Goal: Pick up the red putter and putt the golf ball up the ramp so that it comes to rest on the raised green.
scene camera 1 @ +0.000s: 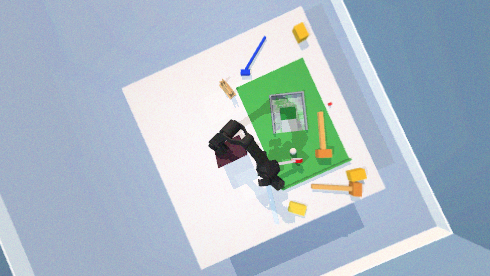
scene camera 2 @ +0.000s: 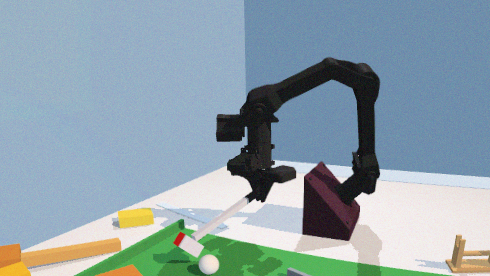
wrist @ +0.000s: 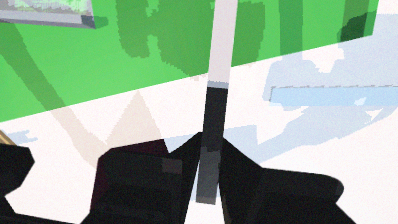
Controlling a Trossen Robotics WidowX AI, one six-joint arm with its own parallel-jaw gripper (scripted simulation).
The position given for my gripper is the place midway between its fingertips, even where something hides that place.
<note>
My gripper [scene camera 2: 260, 201] holds a red putter.
My gripper is seen too in the wrist view [wrist: 208, 136].
</note>
